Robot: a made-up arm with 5 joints.
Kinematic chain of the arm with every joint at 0, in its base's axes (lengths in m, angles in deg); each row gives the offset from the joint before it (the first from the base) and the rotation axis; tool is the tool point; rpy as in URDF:
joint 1: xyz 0.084 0 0.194 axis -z
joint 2: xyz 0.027 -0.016 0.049 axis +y
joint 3: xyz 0.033 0 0.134 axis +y
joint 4: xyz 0.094 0 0.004 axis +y
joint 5: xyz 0.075 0.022 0 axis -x
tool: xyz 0 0 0 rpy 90 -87.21 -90
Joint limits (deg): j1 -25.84..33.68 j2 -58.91..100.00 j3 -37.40..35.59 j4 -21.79..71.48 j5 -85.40..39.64
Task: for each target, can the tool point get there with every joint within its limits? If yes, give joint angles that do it. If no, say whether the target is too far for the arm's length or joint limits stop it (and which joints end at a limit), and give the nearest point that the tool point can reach.
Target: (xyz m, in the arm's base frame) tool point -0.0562 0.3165 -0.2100
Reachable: no: too far | nearest point 0.1682 0.0475 0.0279 | short by 0.424 m
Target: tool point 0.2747 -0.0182 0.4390
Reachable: yes | joints 7.24 -11.44 -7.80 1.05 -72.51
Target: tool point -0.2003 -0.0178 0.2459
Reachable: no: joint limits stop it (at a limit: joint 2, joint 3, joint 4) | nearest point -0.0363 -0.0075 0.4996 | short by 0.302 m
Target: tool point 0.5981 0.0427 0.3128
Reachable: no: too far | nearest point 0.4029 0.0265 0.2848 | short by 0.198 m
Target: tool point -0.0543 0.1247 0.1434
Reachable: no: joint limits stop it (at a limit: joint 1, joint 2, joint 3) | nearest point 0.0947 0.0118 0.1302 | short by 0.187 m
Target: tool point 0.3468 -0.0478 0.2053
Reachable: yes | joints 11.59 45.49 -15.62 29.83 28.43
